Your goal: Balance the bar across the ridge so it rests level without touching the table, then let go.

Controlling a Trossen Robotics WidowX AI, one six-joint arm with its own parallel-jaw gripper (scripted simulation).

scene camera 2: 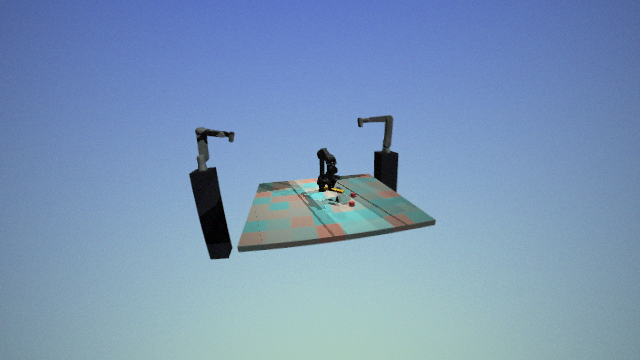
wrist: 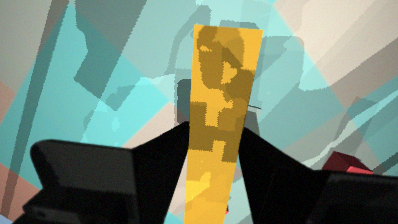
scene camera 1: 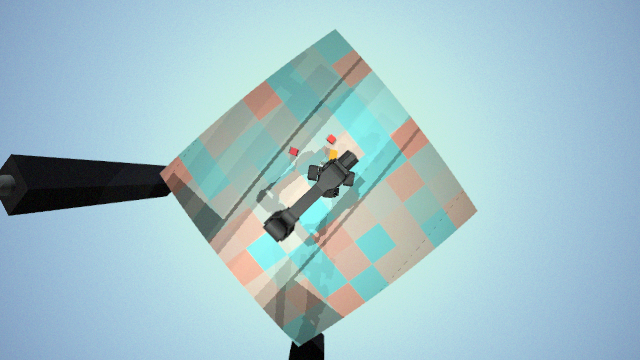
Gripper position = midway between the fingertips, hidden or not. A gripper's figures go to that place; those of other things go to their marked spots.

Scene:
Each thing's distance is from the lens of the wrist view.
my gripper [wrist: 214, 130]: 12 cm
yellow bar [wrist: 224, 62]: 9 cm

